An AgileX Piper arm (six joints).
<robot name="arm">
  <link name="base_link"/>
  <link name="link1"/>
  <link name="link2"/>
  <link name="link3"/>
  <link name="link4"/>
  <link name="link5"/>
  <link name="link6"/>
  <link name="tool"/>
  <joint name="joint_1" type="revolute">
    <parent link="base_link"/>
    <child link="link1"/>
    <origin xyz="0 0 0.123" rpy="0 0 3.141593"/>
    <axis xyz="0 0 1"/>
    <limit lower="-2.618" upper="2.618"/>
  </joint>
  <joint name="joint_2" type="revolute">
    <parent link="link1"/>
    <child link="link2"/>
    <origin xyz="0 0 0" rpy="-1.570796 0 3.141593"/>
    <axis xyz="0 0 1"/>
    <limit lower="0" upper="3.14"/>
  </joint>
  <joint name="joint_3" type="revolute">
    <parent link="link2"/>
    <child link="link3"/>
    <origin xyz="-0.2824 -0.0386 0" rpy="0 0 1.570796"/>
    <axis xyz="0 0 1"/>
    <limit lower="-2.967" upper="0"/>
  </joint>
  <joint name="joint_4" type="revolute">
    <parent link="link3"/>
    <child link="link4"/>
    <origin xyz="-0.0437 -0.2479 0" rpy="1.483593 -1.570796 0"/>
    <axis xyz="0 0 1"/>
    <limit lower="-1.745" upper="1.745"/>
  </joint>
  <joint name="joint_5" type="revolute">
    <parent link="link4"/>
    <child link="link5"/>
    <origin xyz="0 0 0" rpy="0 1.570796 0"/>
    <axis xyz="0 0 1"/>
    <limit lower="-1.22" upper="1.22"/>
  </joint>
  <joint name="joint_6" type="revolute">
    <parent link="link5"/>
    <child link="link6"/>
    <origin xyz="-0.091 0 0" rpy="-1.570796 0 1.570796"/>
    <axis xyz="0 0 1"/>
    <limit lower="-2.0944" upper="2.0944"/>
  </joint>
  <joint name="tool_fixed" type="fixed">
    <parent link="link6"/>
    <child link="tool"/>
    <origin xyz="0 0 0" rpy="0 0 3.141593"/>
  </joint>
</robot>
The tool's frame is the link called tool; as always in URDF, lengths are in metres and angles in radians.
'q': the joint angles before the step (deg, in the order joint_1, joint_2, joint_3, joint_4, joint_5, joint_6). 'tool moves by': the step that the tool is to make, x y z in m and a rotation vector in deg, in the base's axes. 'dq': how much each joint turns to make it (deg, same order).
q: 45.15 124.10 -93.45 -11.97 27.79 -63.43
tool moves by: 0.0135 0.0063 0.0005 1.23 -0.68 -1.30
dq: -0.57 2.64 -4.64 0.00 0.74 0.75
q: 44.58 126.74 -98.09 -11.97 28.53 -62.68
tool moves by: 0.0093 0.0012 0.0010 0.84 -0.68 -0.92
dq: -0.63 1.36 -2.50 -0.13 0.11 0.41
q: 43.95 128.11 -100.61 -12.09 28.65 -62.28
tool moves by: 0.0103 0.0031 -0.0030 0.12 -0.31 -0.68
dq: -0.51 2.30 -3.50 -0.07 0.91 0.02
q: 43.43 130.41 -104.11 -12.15 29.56 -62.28
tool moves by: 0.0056 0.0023 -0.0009 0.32 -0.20 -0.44
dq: -0.23 1.30 -2.15 0.07 0.51 0.11
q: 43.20 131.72 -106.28 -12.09 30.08 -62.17
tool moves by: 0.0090 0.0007 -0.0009 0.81 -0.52 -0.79
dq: -0.63 1.56 -2.54 0.18 0.06 0.11
